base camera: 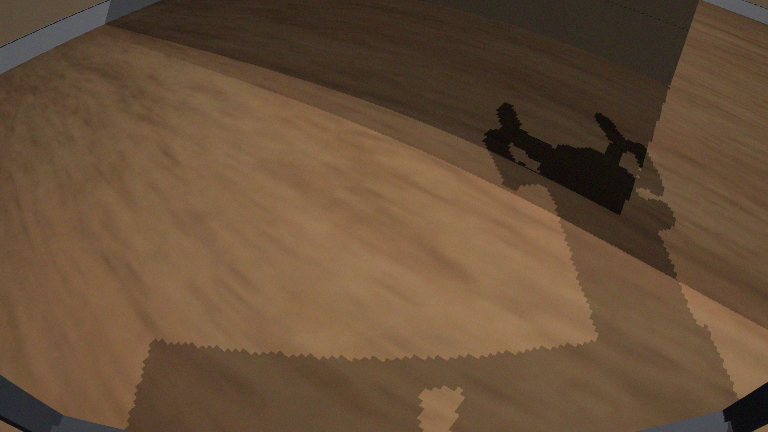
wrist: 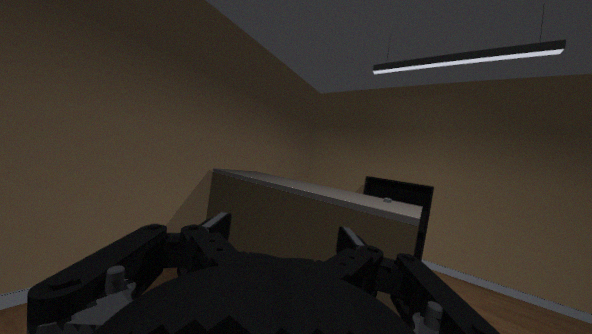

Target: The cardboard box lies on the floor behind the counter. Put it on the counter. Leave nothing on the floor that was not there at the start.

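Places are measured from the arm's base along level axes (x ahead, y left, z up), in metres.
Pixels of known places: gripper, fingertip midpoint: [wrist: 284,232].
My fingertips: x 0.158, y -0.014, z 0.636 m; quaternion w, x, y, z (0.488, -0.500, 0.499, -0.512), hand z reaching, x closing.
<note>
Behind a point stands the place of what it marks.
The counter [wrist: 320,227] @(x 1.225, y -0.278, z 0.308 m) stands ahead in the wrist view, with a pale top and a dark front panel; the lower part of its panel [base camera: 617,32] @(x 1.010, y -0.560, z -0.317 m) shows at the top right of the base camera view. My gripper [wrist: 284,232] @(x 0.158, y -0.014, z 0.636 m) is open, its two fingers wide apart with nothing between them. It points toward the counter's front, which shows between and beyond the fingertips. The cardboard box does not show in either view; the floor behind the counter is hidden by the counter.
A small round object [wrist: 387,200] @(x 1.357, y -0.761, z 0.526 m) sits on the counter top near its right end. A black upright panel [wrist: 400,187] @(x 2.602, y -1.610, z 0.579 m) stands at that end. Walls [wrist: 125,125] @(x 1.447, y 1.216, z 0.777 m) rise at the left and back. A lamp [wrist: 470,60] @(x 1.402, y -1.281, z 1.681 m) hangs from the ceiling. The arm's shadow falls on the wooden floor [base camera: 322,241] @(x 0.419, y 0.074, z -0.397 m).
</note>
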